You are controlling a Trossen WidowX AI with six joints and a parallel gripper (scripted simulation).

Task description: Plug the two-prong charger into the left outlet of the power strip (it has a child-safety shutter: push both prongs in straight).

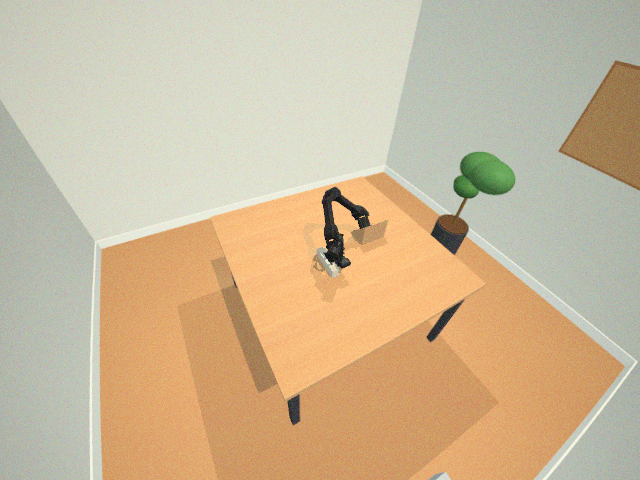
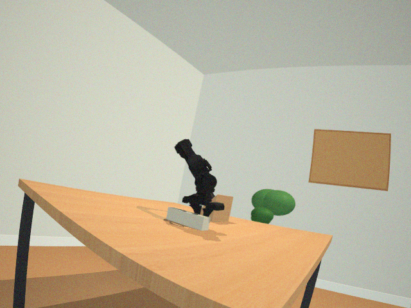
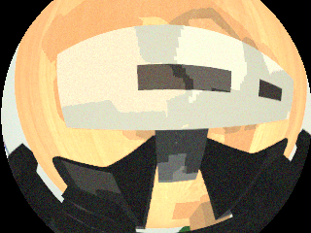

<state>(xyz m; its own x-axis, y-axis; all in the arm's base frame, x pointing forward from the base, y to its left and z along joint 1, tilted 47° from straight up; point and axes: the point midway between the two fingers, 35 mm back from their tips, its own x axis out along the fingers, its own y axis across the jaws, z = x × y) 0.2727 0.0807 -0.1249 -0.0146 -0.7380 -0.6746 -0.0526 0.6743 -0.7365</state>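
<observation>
The two-prong charger is 20 mm ahead of my gripper tip and 10 mm above it.
</observation>
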